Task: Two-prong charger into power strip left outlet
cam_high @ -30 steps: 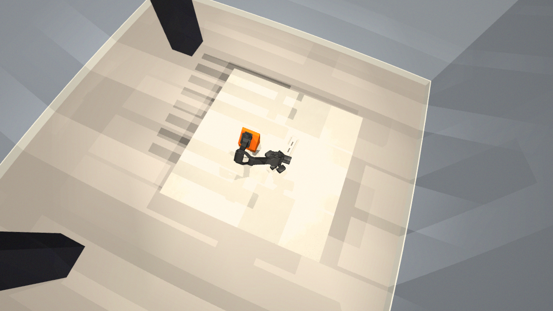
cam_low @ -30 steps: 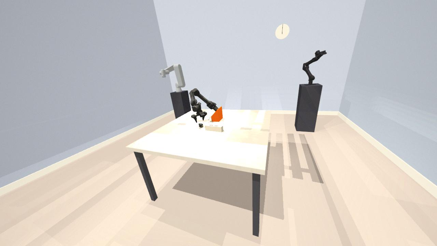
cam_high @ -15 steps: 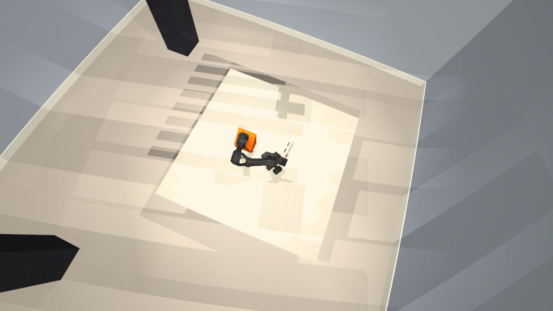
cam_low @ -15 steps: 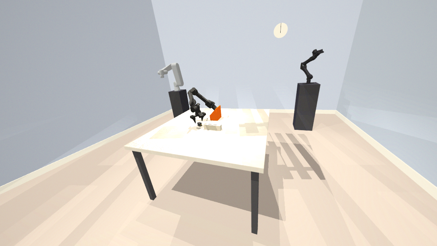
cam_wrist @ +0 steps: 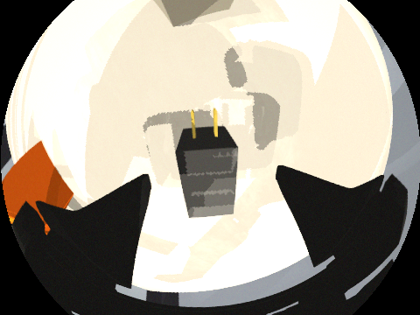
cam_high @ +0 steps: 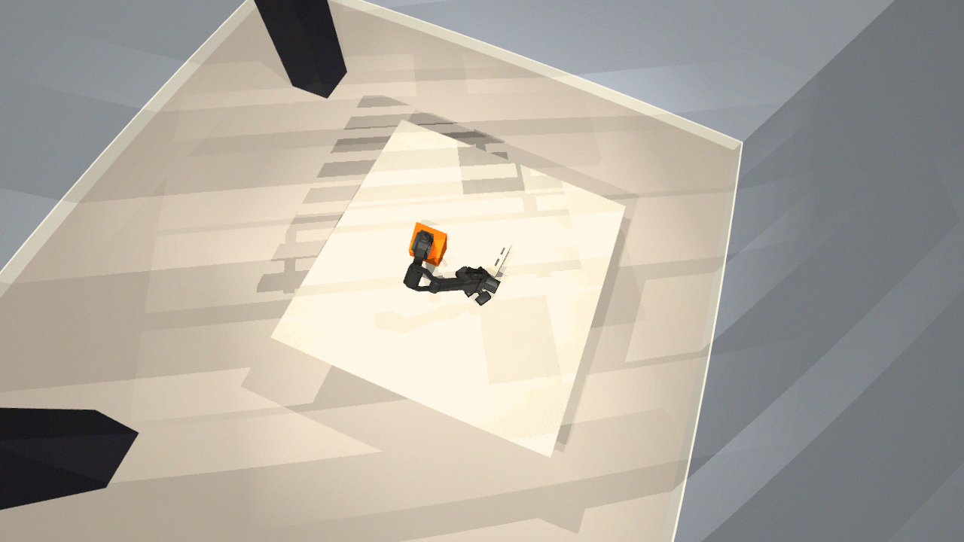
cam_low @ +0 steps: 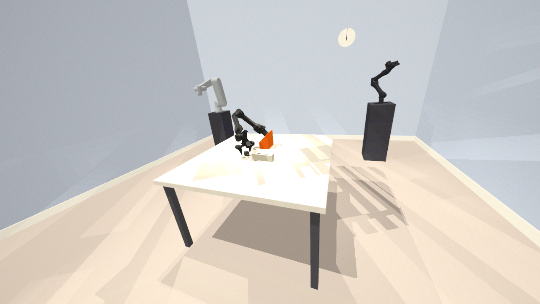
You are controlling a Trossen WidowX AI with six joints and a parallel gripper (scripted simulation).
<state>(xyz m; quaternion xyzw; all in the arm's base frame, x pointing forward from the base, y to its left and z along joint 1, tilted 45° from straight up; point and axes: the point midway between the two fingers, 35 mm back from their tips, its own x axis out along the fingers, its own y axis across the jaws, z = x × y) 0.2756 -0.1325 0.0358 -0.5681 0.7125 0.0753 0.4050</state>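
Now: the black two-prong charger 2 cm to the left of my gripper tip.
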